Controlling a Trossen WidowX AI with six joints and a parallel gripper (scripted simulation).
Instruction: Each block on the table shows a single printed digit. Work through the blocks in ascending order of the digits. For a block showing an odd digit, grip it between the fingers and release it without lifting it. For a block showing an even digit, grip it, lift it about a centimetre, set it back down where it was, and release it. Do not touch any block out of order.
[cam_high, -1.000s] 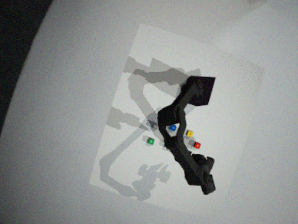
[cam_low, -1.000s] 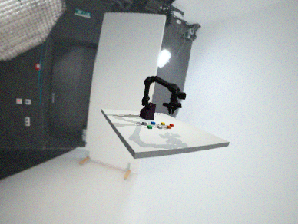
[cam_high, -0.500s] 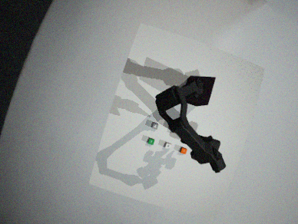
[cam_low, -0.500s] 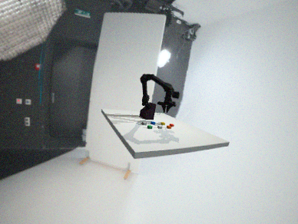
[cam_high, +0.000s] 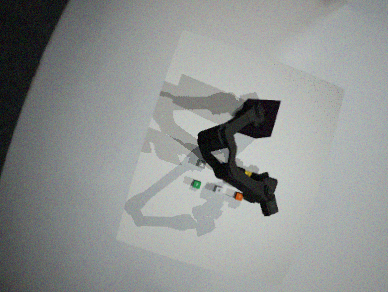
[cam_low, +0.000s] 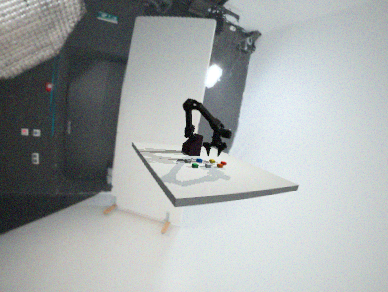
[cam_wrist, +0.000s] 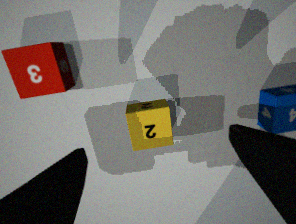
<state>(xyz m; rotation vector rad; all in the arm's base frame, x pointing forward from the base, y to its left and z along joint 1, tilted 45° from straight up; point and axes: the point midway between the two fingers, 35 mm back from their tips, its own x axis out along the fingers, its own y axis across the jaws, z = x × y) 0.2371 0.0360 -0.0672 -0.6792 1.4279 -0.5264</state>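
My gripper tip is 1 cm past the yellow block and 4 cm above it. Also, from my gripper tip: red block: 4 cm ahead, 8 cm to the left, 4 cm below; then blue block: 11 cm to the right, 4 cm below; then orange block: 10 cm ahead, 1 cm to the left, 4 cm below.
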